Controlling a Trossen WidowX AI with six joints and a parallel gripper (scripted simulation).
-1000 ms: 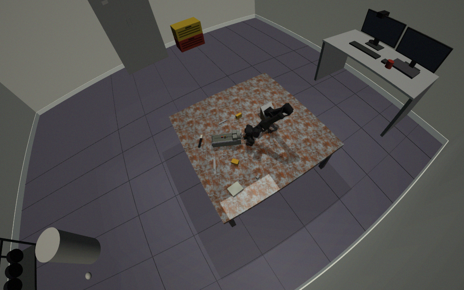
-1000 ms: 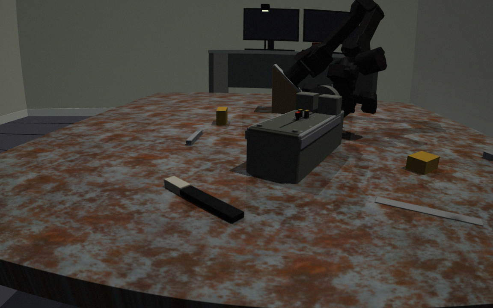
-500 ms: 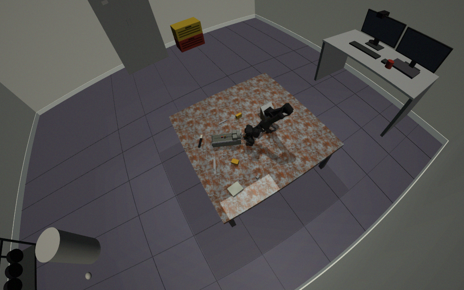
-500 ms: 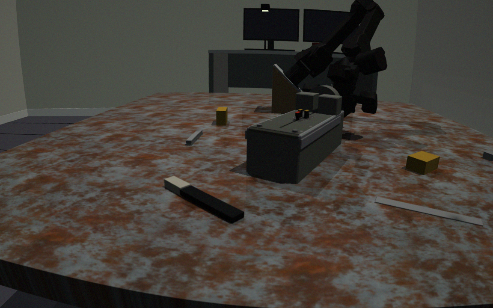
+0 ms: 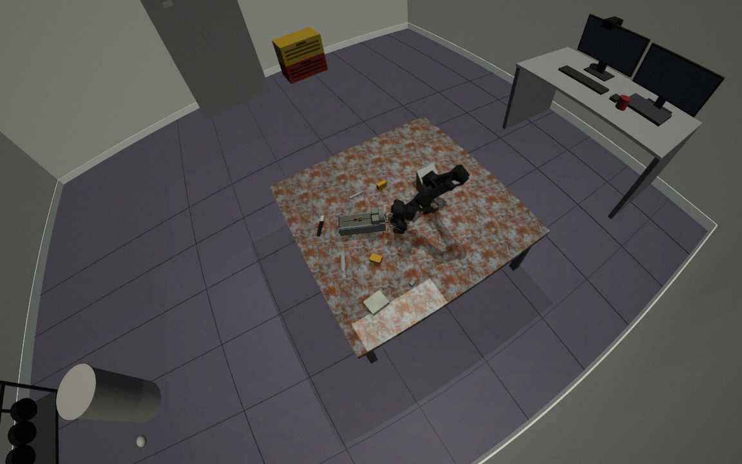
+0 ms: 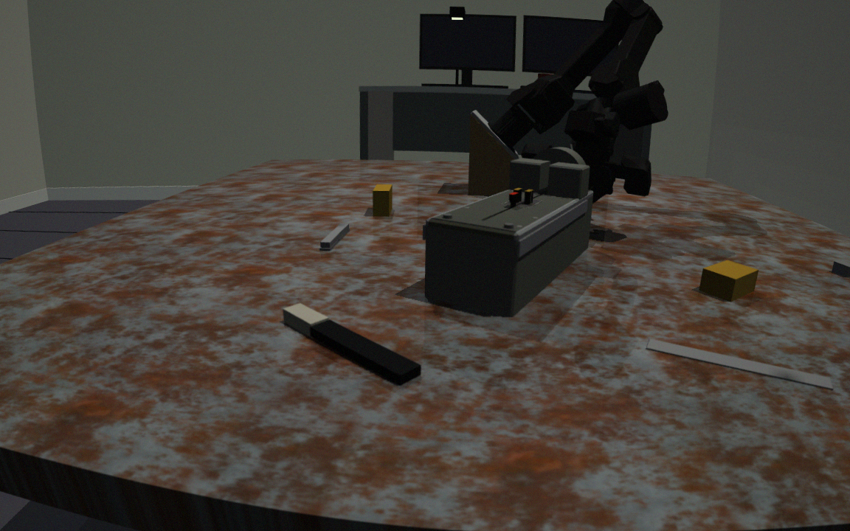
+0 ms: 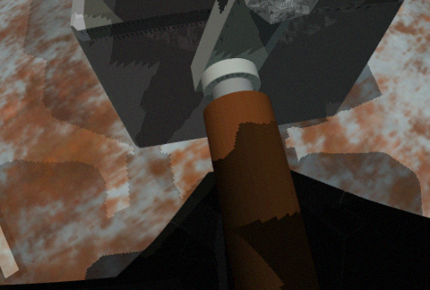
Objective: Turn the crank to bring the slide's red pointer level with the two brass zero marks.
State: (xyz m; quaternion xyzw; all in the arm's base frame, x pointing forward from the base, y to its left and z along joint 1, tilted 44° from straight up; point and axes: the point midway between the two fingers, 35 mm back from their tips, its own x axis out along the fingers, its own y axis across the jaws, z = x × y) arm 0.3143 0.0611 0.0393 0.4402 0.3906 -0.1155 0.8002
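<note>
My gripper tip is 10 mm past the brown crank handle, 10 mm to the right of it and 30 mm below it. Round my gripper tip: red pointer: 160 mm ahead, 110 mm to the right, 50 mm above; small grey bar: 30 mm ahead, 310 mm to the right, 30 mm below; grey strip: 360 mm ahead, 50 mm to the left, 30 mm below.
</note>
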